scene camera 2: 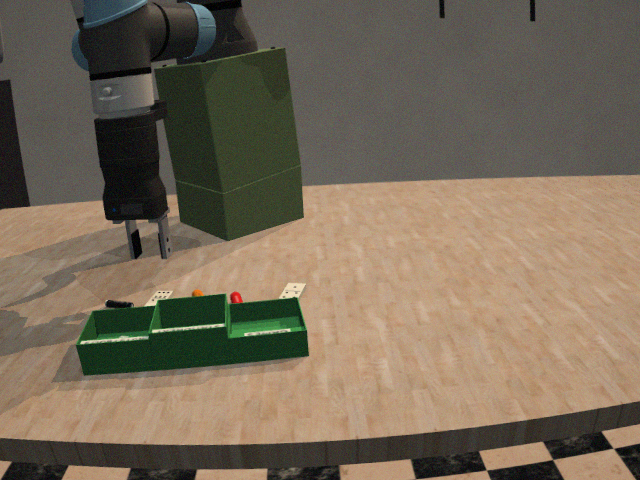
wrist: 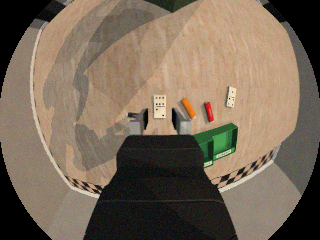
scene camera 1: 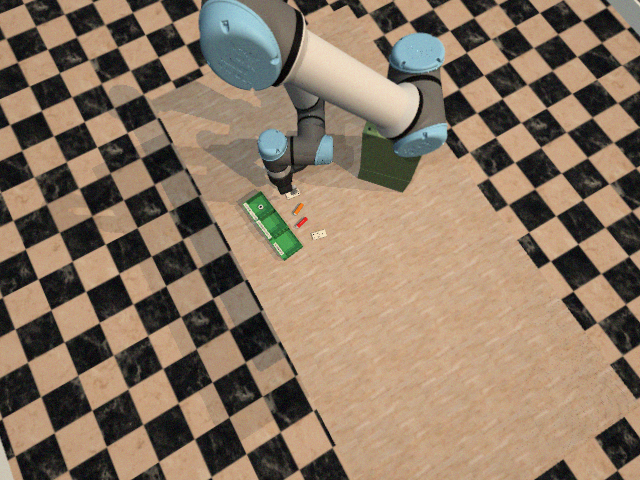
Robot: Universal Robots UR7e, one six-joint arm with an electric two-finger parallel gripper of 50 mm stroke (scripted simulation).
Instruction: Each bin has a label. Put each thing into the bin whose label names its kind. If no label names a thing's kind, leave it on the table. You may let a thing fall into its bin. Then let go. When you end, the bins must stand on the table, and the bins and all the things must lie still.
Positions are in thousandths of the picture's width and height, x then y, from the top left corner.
three joined green bins: scene camera 2 435, 674; wrist 670, 619; scene camera 1 420, 457
